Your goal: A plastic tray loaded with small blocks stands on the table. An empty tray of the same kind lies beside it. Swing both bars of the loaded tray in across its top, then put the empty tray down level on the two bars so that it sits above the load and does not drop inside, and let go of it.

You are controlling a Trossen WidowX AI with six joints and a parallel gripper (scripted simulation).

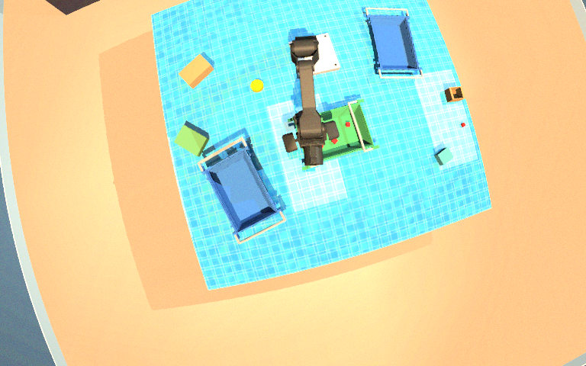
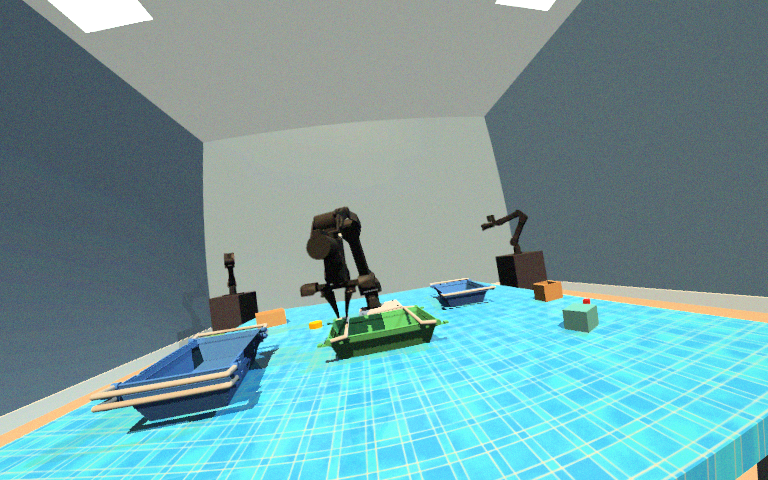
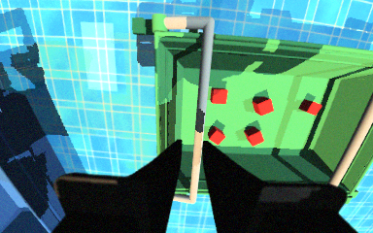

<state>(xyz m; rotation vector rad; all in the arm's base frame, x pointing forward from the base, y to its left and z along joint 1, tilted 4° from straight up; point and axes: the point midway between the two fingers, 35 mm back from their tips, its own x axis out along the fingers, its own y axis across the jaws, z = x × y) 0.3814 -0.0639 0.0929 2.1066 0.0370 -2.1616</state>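
Right now my gripper tip is 44 cm to the right of the blue tray, 36 cm past it and 4 cm above it. Round my gripper tip: yellow disc 26 cm behind, 16 cm to the right, 7 cm below; then green block 45 cm to the right, 10 cm behind, 6 cm below; then teal cube 54 cm to the left, 15 cm ahead, 6 cm below.
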